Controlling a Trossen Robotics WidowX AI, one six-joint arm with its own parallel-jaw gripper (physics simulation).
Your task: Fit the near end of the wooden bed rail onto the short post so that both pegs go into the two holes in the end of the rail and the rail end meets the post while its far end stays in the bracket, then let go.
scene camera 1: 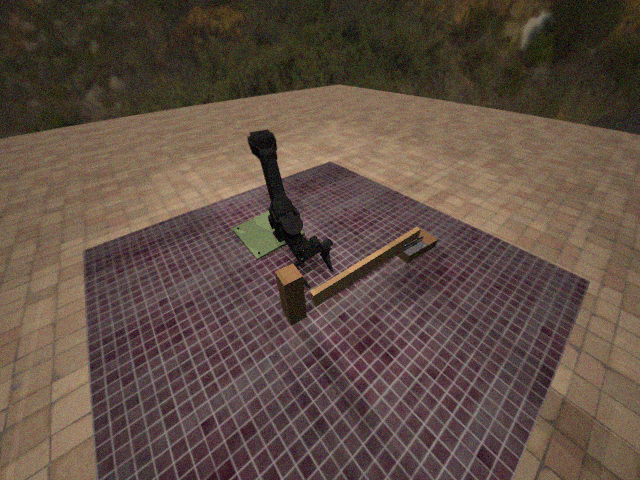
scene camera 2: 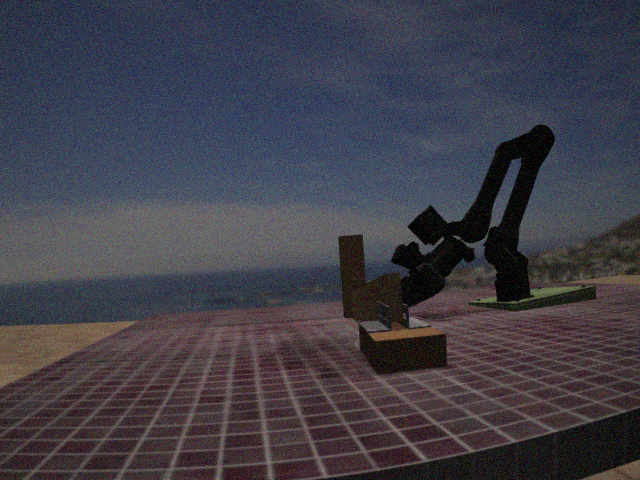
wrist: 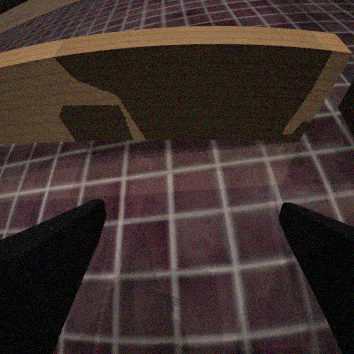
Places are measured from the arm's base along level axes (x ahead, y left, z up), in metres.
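Pixels of known places: gripper, between the fingertips: (scene camera 1: 321,279) (wrist: 194,209); arm's base, origin of its link: (scene camera 2: 515,299).
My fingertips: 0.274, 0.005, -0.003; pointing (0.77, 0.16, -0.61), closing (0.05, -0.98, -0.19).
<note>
For each thing: its middle in the pictures, then the offset to it from my fingertips, as dx, dy, dz. "spot": a spot on its surface instead. Level surfaces: height alone.
- wooden rail, middle of its body: (scene camera 2: 370,302) (scene camera 1: 370,263) +0.057, +0.151, +0.039
- bracket, a spot on its surface: (scene camera 2: 408,351) spot: +0.059, +0.456, +0.008
- short post, a spot on its surface: (scene camera 2: 351,268) spot: +0.062, -0.103, +0.095
- purple tiled mat, height of its surface: dz -0.013
The wooden rail (scene camera 1: 361,266) (scene camera 2: 385,297) (wrist: 200,37) stands on its narrow edge. Its far end sits between the metal plates of the bracket (scene camera 1: 431,240) (scene camera 2: 408,351). Its near end is beside the short post (scene camera 1: 292,294) (scene camera 2: 351,268), with a small gap between them in scene camera 1. The pegs and end holes cannot be made out. My gripper (scene camera 1: 320,277) (wrist: 194,209) is open and empty, low and tilted, on the robot-base side of the rail near its near end. In the wrist view the rail's broad side face lies across, beyond the fingertips. In scene camera 2 the fingers are hidden.
The arm's green base plate (scene camera 1: 253,240) (scene camera 2: 563,295) lies behind the gripper. The post stands close to one finger in scene camera 1. A purple tiled mat (scene camera 1: 310,392) (scene camera 2: 248,413) lies under everything, with paving around it.
</note>
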